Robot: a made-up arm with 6 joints. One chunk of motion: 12 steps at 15 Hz.
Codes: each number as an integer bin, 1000 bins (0 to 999) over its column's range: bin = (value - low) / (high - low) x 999, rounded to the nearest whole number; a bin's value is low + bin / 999 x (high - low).
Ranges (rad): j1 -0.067..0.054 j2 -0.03..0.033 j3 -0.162..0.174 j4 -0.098..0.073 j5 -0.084..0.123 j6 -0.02..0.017
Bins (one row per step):
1: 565 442 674 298 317 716
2: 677 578 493 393 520 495
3: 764 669 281 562 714 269
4: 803 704 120 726 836 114
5: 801 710 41 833 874 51
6: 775 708 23 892 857 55
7: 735 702 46 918 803 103
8: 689 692 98 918 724 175
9: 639 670 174 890 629 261
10: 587 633 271 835 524 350
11: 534 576 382 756 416 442
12: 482 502 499 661 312 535
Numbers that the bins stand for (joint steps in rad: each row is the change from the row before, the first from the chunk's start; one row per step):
1: 0.00143 -0.00213 0.06469 -0.04699 -0.01832 0.00652
2: 0.01500 0.00645 0.00381 -0.03073 0.02375 -0.00167
3: 0.02554 0.01219 -0.06749 -0.00180 0.06395 -0.01004
4: 0.03026 0.01440 -0.12164 0.02627 0.08923 -0.01578
5: 0.03002 0.01477 -0.14821 0.04459 0.09710 -0.01811
6: 0.02687 0.01465 -0.15426 0.05468 0.09358 -0.01796
7: 0.02202 0.01427 -0.14653 0.05914 0.08239 -0.01619
8: 0.01645 0.01364 -0.12904 0.05914 0.06602 -0.01352
9: 0.01040 0.01225 -0.10348 0.05434 0.04633 -0.01033
10: 0.00410 0.00992 -0.07085 0.04493 0.02458 -0.00704
11: -0.00232 0.00632 -0.03352 0.03141 0.00220 -0.00363
12: -0.00862 0.00166 0.00583 0.01514 -0.01935 -0.00019

